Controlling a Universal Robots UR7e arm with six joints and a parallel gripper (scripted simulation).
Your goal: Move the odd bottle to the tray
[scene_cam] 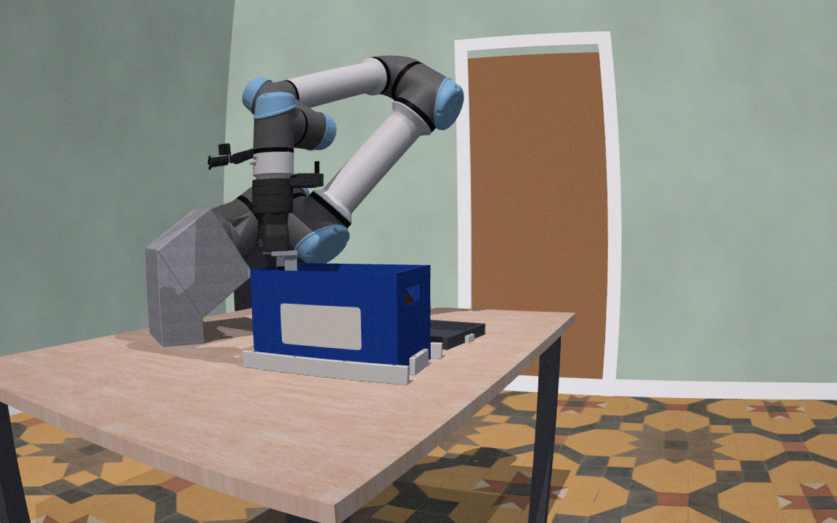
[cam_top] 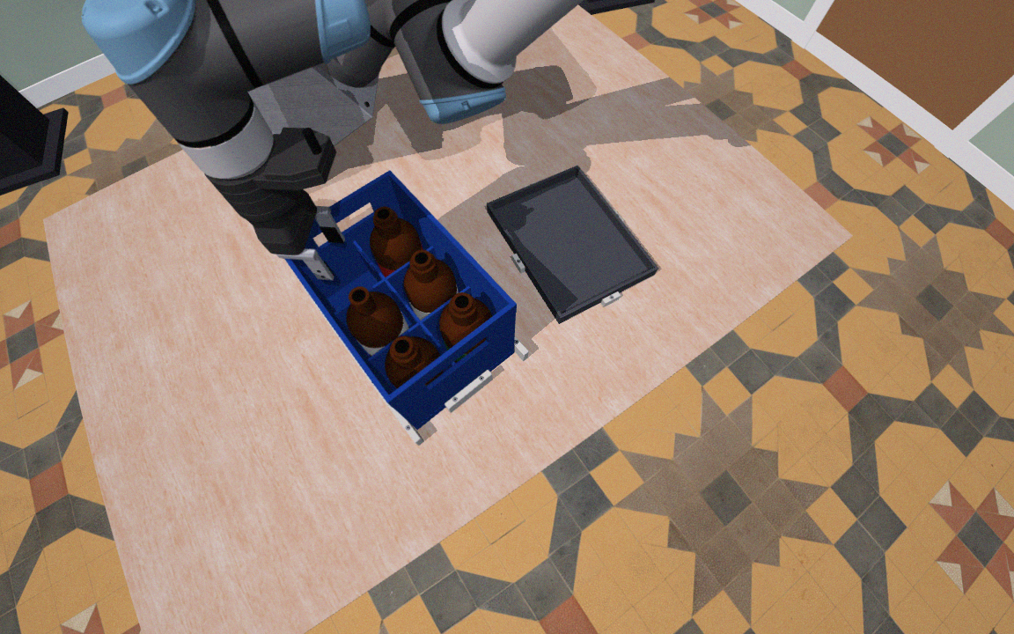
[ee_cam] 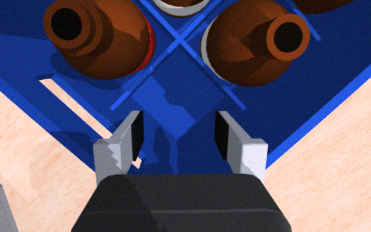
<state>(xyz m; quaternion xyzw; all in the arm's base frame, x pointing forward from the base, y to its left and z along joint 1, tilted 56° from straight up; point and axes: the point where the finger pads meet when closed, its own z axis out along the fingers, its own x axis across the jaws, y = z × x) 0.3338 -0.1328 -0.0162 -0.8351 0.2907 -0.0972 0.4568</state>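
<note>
The glass bottle lies 30 mm behind my hand, 90 mm to the left of it and 70 mm below it. Also, from my hand: dark tray: 10 mm ahead, 360 mm to the left, 150 mm below; blue crate: 70 mm ahead, 70 mm to the left, 80 mm below.
</note>
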